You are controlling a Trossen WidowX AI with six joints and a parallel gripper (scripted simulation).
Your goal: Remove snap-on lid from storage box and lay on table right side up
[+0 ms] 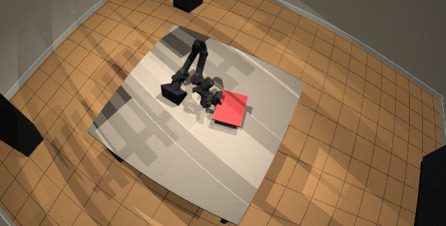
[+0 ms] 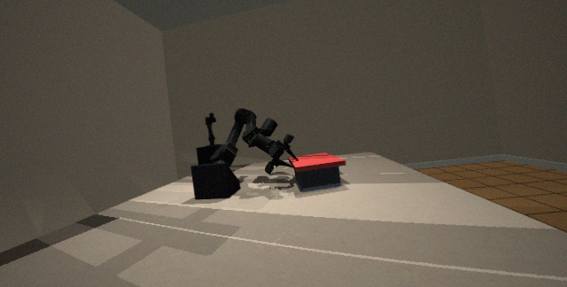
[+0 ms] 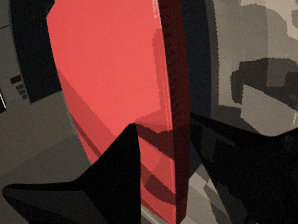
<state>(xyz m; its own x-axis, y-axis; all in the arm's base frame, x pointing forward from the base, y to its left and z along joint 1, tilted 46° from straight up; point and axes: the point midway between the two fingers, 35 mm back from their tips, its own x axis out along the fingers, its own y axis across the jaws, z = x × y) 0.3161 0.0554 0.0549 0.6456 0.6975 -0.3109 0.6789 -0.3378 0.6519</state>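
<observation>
Now: the red lid 7 cm ahead of my gripper tip, 3 cm to the left of it and 1 cm above it. The rest, counted from my gripper tip: storage box 7 cm ahead, 4 cm below, 3 cm to the left.
</observation>
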